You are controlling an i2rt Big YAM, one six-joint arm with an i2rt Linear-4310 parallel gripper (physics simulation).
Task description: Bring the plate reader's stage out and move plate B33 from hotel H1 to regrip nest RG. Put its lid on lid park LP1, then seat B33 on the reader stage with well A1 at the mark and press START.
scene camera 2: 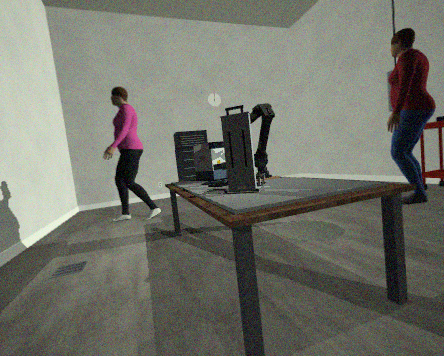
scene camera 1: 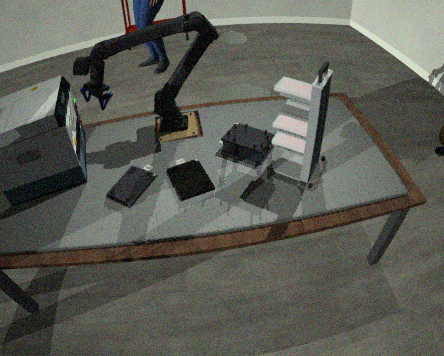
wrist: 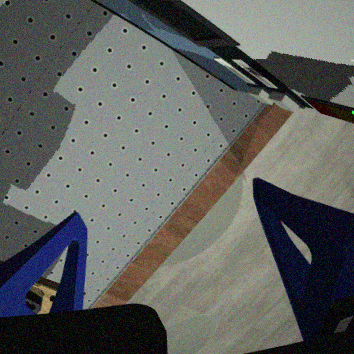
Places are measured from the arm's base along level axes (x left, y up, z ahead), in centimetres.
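Pixels of known places: gripper, fingertip midpoint: [scene camera 1: 95, 105] [wrist: 165, 204]; arm's base at its link origin: [scene camera 1: 174, 125].
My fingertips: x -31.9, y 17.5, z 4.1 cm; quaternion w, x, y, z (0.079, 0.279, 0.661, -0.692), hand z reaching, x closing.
Observation:
For each thing: its middle in the pictures, then the offset to it from my fingertips.
- plate reader at the middle of its body: [scene camera 1: 37, 137] [scene camera 2: 219, 160] dy -1.4, dx -24.2, dz +15.7 cm
- hotel tower at the middle of its body: [scene camera 1: 306, 119] [scene camera 2: 240, 149] dy +3.2, dx +79.0, dz +26.5 cm
- dark raised block with pins, body centre: [scene camera 1: 248, 141] [scene camera 2: 253, 178] dy -14.2, dx +61.1, dz +14.7 cm
My gripper [scene camera 1: 95, 103] [wrist: 165, 204] is open and empty, its blue fingers wide apart. It hangs high near the table's back edge, to the right of the plate reader [scene camera 1: 42, 157] [scene camera 2: 218, 161] [wrist: 192, 50]. The reader's stage cannot be made out. The hotel tower [scene camera 1: 319, 125] [scene camera 2: 239, 150] stands upright at the right of the table, far from the gripper, with pale pinkish-topped plates on its shelves; which one is B33 cannot be read. A dark raised block with pins [scene camera 1: 247, 142] stands left of the hotel. Two dark flat pads [scene camera 1: 131, 185] [scene camera 1: 190, 179] lie mid-table; their labels are unreadable.
The arm's base plate [scene camera 1: 195, 125] is at the table's back edge. A brown wooden rim [scene camera 1: 235, 235] [scene camera 2: 310, 204] [wrist: 200, 200] borders the perforated table top. A dark slatted cabinet [scene camera 2: 190, 155] stands behind the reader. One person [scene camera 2: 127, 130] stands beyond the table, another [scene camera 2: 412, 95] near a red cart.

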